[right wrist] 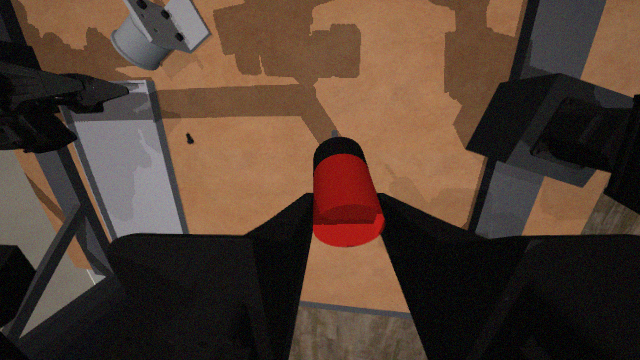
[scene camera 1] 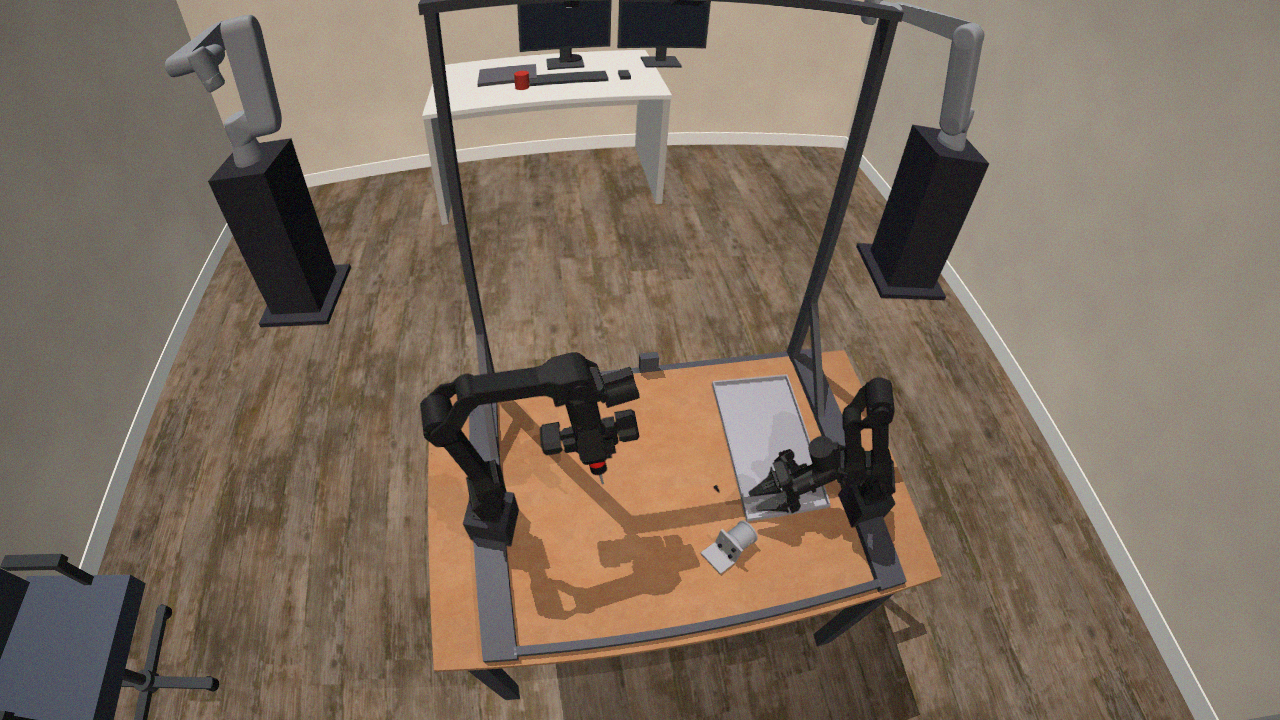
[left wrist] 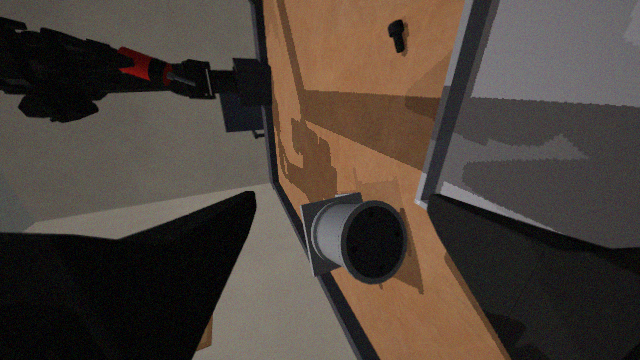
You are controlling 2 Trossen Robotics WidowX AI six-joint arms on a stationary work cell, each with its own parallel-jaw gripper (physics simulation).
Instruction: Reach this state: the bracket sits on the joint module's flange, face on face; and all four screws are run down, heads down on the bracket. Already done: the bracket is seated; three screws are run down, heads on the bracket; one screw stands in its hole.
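Places are measured from the left arm's base along level axes (x down, y right, z back), in centimetres.
Pixels of known places: left gripper, between the fingertips: (right wrist: 109,88) (scene camera 1: 752,501) (left wrist: 341,200); right gripper, between the fingertips: (right wrist: 344,200) (left wrist: 139,63); left arm's base, origin of its link: (scene camera 1: 872,491); right arm's base, origin of its link: (right wrist: 572,135) (scene camera 1: 488,508) (left wrist: 236,81).
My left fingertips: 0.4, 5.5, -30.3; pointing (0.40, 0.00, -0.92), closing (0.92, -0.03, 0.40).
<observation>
For each thing: its middle in the pictures, then the offset to it from my left fingertips, as dx, dy, dz.
- grey joint module, middle of its body: (left wrist: 354,235) (right wrist: 147,38) (scene camera 1: 738,539) +4.0, -6.8, -4.8
- L-shaped bracket, middle of its body: (left wrist: 329,229) (right wrist: 167,15) (scene camera 1: 722,551) +3.8, -9.0, -9.4
- loose black screw, middle of its body: (left wrist: 397,37) (right wrist: 189,138) (scene camera 1: 716,488) +6.9, +8.6, -5.1
- red screwdriver, middle of its body: (right wrist: 339,166) (scene camera 1: 598,466) (left wrist: 161,72) -13.3, +8.8, -33.9
- shallow grey tray, middle of its body: (scene camera 1: 769,442) (right wrist: 132,187) +6.6, +18.4, +12.1
The grey joint module (scene camera 1: 741,535) (left wrist: 332,232) (right wrist: 137,44) lies on its side on the table, the L-shaped bracket (scene camera 1: 718,557) (left wrist: 308,220) (right wrist: 189,25) against its flange. In the right wrist view black screw heads (right wrist: 165,13) show on the bracket; how deep each sits is too small to tell. A loose black screw (scene camera 1: 716,488) (left wrist: 397,36) (right wrist: 189,138) lies on the table. My left gripper (scene camera 1: 750,501) (left wrist: 341,200) is open and empty, above the tray's front end, behind the module. My right gripper (scene camera 1: 597,458) (right wrist: 344,200) is shut on the red screwdriver (left wrist: 137,64) (right wrist: 344,185), held high, bit pointing down.
A shallow grey tray (scene camera 1: 726,429) (left wrist: 452,105) (right wrist: 170,185) lies at the table's right in the scene view. Dark frame rails (scene camera 1: 698,619) edge the table, with upright posts (scene camera 1: 460,205) at the back. The right arm's base (scene camera 1: 490,519) stands at the table's left.
</observation>
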